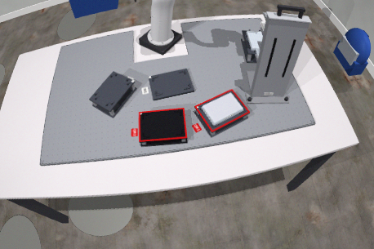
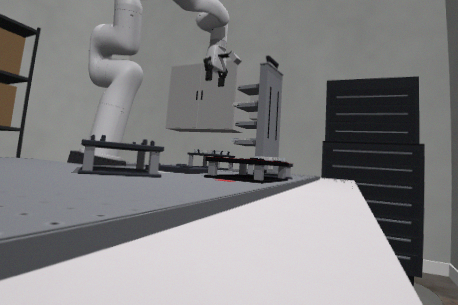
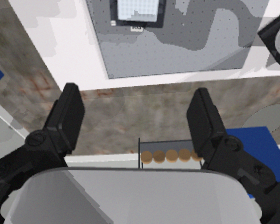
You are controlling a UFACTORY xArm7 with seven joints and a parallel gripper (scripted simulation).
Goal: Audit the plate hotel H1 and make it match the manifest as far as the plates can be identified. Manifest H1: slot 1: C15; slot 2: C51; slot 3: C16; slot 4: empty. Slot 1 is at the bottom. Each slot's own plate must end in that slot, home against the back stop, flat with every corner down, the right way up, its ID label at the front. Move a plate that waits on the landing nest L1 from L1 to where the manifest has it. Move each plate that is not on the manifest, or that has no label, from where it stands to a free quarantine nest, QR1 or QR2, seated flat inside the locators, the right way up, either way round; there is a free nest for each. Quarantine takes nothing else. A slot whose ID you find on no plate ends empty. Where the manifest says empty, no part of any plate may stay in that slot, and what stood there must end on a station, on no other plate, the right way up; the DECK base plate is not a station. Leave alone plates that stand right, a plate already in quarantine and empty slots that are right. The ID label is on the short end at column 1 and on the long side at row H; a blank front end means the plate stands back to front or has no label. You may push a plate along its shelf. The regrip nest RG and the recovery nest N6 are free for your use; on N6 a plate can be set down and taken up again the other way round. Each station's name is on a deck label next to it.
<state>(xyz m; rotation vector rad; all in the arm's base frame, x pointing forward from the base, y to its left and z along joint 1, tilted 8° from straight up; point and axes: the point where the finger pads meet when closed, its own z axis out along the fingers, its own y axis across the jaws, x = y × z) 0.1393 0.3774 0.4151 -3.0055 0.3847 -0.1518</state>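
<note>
The RG label lies 380 mm below my hand, 90 mm behind it and 20 mm to the left of it. Also, from my hand: H1 label: 380 mm below, 160 mm ahead, 60 mm to the left; then white plate: 330 mm below, 300 mm ahead, 280 mm to the right; then plate labelled C16: 180 mm ahead, 120 mm below, 50 mm to the right.
</note>
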